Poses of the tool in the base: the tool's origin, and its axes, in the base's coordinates. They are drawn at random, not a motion.
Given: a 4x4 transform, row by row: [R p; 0 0 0 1], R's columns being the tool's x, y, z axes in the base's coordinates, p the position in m. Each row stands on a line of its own.
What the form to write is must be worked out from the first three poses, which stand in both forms.
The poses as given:
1:
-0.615 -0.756 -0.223 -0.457
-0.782 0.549 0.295 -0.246
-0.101 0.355 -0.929 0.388
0 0 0 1
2:
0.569 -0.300 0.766 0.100
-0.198 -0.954 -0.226 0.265
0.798 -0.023 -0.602 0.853
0 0 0 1
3:
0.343 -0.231 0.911 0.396
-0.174 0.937 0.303 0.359
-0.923 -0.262 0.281 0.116
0 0 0 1
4:
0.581 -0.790 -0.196 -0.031
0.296 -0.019 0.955 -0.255
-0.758 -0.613 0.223 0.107
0 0 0 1
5:
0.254 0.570 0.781 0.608
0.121 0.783 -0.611 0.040
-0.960 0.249 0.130 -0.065
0 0 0 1
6:
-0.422 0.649 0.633 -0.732
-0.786 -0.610 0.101 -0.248
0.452 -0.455 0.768 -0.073
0 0 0 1
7:
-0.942 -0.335 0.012 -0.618
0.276 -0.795 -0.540 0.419
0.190 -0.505 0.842 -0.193
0 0 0 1
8:
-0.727 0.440 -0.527 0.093
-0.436 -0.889 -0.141 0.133
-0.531 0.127 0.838 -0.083
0 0 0 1
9:
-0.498 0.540 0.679 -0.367
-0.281 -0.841 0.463 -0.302
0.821 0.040 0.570 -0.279
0 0 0 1
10:
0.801 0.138 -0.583 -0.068
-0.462 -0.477 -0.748 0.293
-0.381 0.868 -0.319 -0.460
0 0 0 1
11:
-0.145 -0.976 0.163 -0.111
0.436 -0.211 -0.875 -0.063
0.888 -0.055 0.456 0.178
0 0 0 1
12:
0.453 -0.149 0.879 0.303
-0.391 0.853 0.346 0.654
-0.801 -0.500 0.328 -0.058
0 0 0 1
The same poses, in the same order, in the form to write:
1:
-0.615 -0.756 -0.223 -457
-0.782 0.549 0.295 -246
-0.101 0.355 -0.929 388
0 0 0 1

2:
0.569 -0.300 0.766 100
-0.198 -0.954 -0.226 265
0.798 -0.023 -0.602 853
0 0 0 1

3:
0.343 -0.231 0.911 396
-0.174 0.937 0.303 359
-0.923 -0.262 0.281 116
0 0 0 1

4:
0.581 -0.790 -0.196 -31
0.296 -0.019 0.955 -255
-0.758 -0.613 0.223 107
0 0 0 1

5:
0.254 0.570 0.781 608
0.121 0.783 -0.611 40
-0.960 0.249 0.130 -65
0 0 0 1

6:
-0.422 0.649 0.633 -732
-0.786 -0.610 0.101 -248
0.452 -0.455 0.768 -73
0 0 0 1

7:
-0.942 -0.335 0.012 -618
0.276 -0.795 -0.540 419
0.190 -0.505 0.842 -193
0 0 0 1

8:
-0.727 0.440 -0.527 93
-0.436 -0.889 -0.141 133
-0.531 0.127 0.838 -83
0 0 0 1

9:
-0.498 0.540 0.679 -367
-0.281 -0.841 0.463 -302
0.821 0.040 0.570 -279
0 0 0 1

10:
0.801 0.138 -0.583 -68
-0.462 -0.477 -0.748 293
-0.381 0.868 -0.319 -460
0 0 0 1

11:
-0.145 -0.976 0.163 -111
0.436 -0.211 -0.875 -63
0.888 -0.055 0.456 178
0 0 0 1

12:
0.453 -0.149 0.879 303
-0.391 0.853 0.346 654
-0.801 -0.500 0.328 -58
0 0 0 1

